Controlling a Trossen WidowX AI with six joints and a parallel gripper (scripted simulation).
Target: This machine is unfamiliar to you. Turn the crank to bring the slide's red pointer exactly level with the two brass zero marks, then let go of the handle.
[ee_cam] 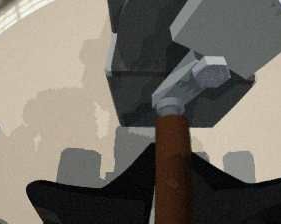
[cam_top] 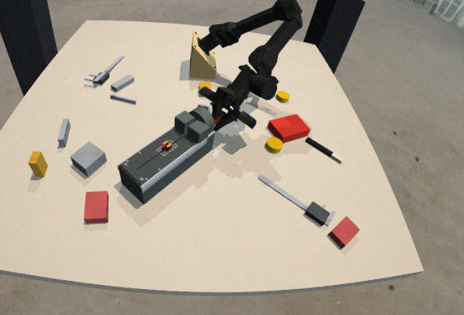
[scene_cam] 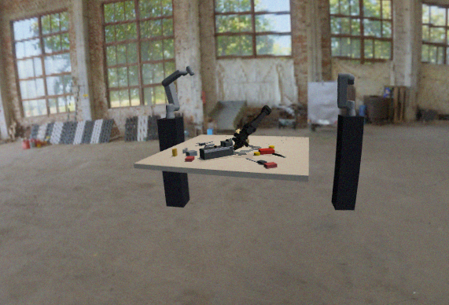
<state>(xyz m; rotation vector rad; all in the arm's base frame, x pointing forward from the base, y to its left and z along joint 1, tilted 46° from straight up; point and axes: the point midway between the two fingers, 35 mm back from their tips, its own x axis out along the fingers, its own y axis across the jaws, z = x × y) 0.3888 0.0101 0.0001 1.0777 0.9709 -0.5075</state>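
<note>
My gripper tip is 40 mm below the crank. From my gripper tip the other things lie so: brown handle: 30 mm above, 10 mm to the left, 10 mm behind; then grey bar: 190 mm to the left, 160 mm behind, 30 mm below; then red pointer: 140 mm to the right, 110 mm ahead, 50 mm above.
</note>
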